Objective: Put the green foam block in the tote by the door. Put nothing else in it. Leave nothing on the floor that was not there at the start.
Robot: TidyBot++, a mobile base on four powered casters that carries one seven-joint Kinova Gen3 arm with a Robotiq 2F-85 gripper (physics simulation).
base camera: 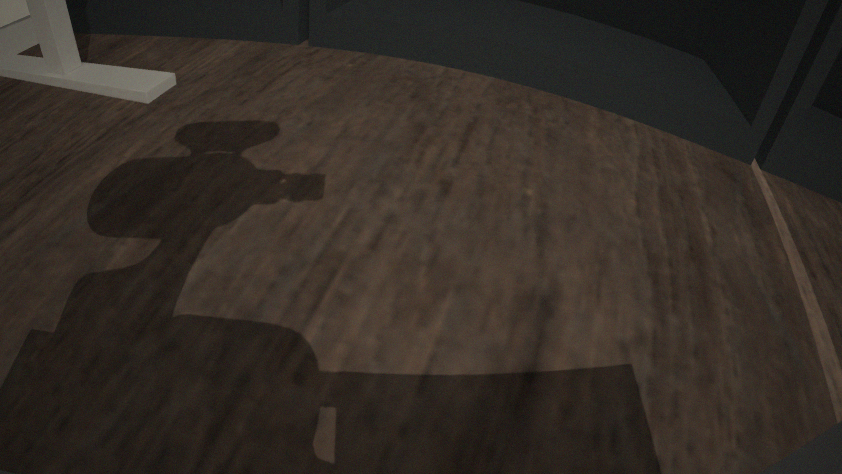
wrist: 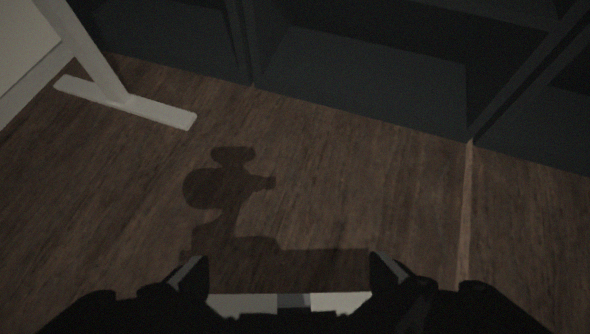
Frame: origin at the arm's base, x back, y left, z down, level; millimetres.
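Where they show: gripper, between the fingertips: (wrist: 289, 271).
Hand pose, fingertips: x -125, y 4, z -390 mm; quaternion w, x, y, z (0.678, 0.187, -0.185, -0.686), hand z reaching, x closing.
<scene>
After its pixels a point has its place.
The green foam block and the tote by the door do not show in the base camera view or the wrist view. My gripper (wrist: 289, 271) @[x -125, y 4, z -390 mm] is open, with its two dark fingers wide apart at the bottom of the wrist view and no object between them. The gripper does not show in the base camera view, where the robot's shadow lies on the wooden floor.
A dark shelf unit (base camera: 500, 52) @[x -902, y -199, z 342 mm] (wrist: 360, 82) @[x -982, y -291, z 321 mm] stands across the back. A white stand's foot (base camera: 117, 82) @[x -849, y 516, z 372 mm] (wrist: 160, 111) @[x -880, y 539, z 372 mm] rests on the floor at the left. A thin light strip (base camera: 795, 264) (wrist: 466, 210) runs along the floor at the right.
</scene>
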